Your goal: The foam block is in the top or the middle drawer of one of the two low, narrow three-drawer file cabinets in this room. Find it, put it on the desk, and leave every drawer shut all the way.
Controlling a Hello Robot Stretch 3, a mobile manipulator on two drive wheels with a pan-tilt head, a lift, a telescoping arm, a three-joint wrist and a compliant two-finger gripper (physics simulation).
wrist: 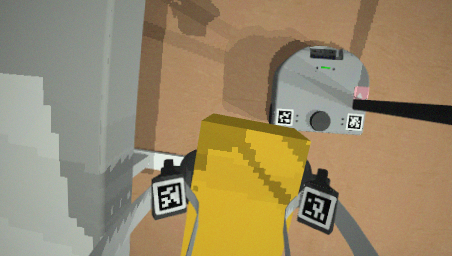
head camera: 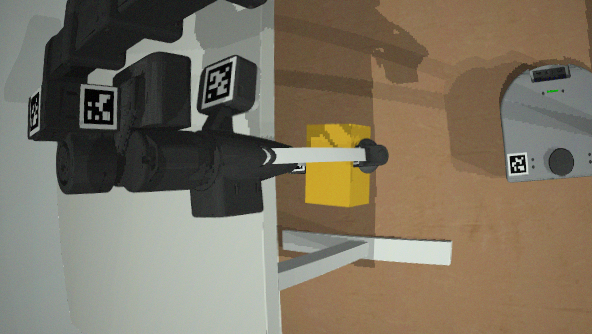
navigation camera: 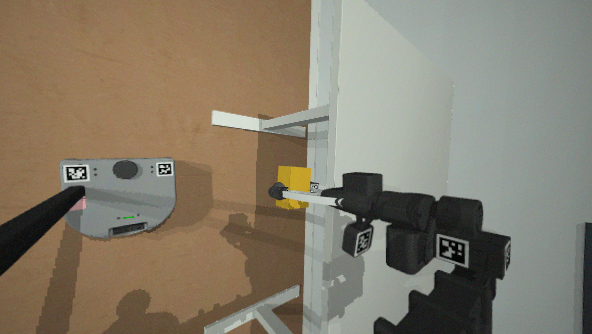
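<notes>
The yellow foam block [head camera: 327,187] [navigation camera: 294,176] [wrist: 240,220] is held between the two fingertips of my gripper [head camera: 336,162] [navigation camera: 296,192] [wrist: 244,169], which is shut on it. In the head and navigation views the block appears beside the long edge of the white desk [head camera: 150,270] [navigation camera: 395,100] [wrist: 75,125], on the side of my base, with floor seen behind it. The wrist and arm extend over the desk top. The block's height relative to the desk top is hard to tell. The file cabinets and their drawers do not show in these views.
My grey base [head camera: 540,125] [navigation camera: 120,195] [wrist: 320,95] stands on the wooden floor, apart from the desk. My black mast [navigation camera: 40,225] [wrist: 410,111] rises from it. A white desk leg foot [head camera: 412,251] [navigation camera: 235,119] sticks out past the desk edge. A pale wall borders the desk's far side.
</notes>
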